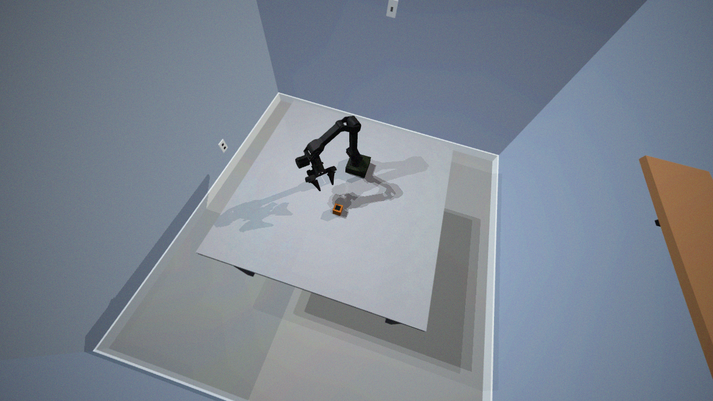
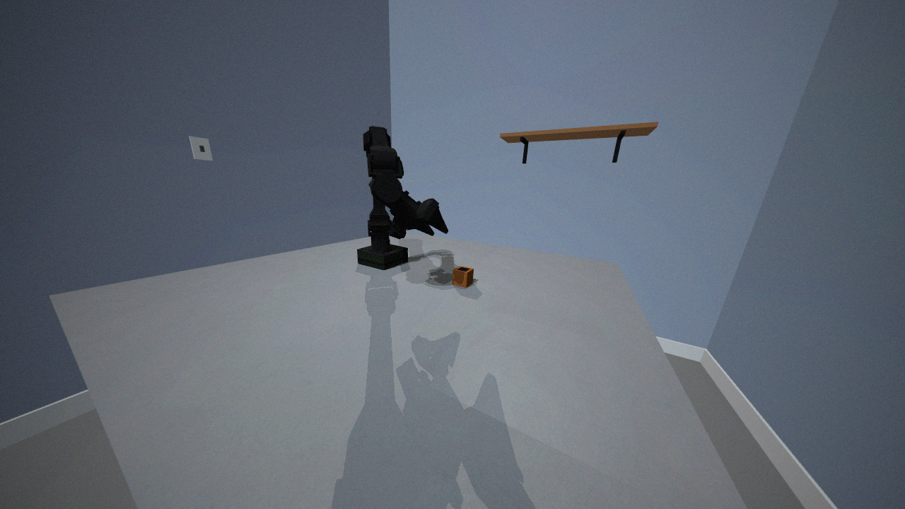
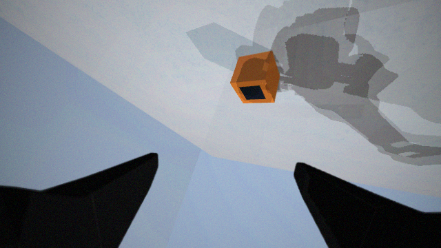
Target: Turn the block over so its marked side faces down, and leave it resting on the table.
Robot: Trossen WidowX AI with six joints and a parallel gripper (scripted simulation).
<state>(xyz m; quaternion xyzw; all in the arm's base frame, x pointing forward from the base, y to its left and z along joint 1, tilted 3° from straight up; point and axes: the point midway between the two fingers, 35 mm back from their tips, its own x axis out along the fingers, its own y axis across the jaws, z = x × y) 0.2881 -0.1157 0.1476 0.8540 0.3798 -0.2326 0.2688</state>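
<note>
The orange block is 50 mm ahead of my gripper tip, 80 mm to the left of it and 130 mm below it.
</note>
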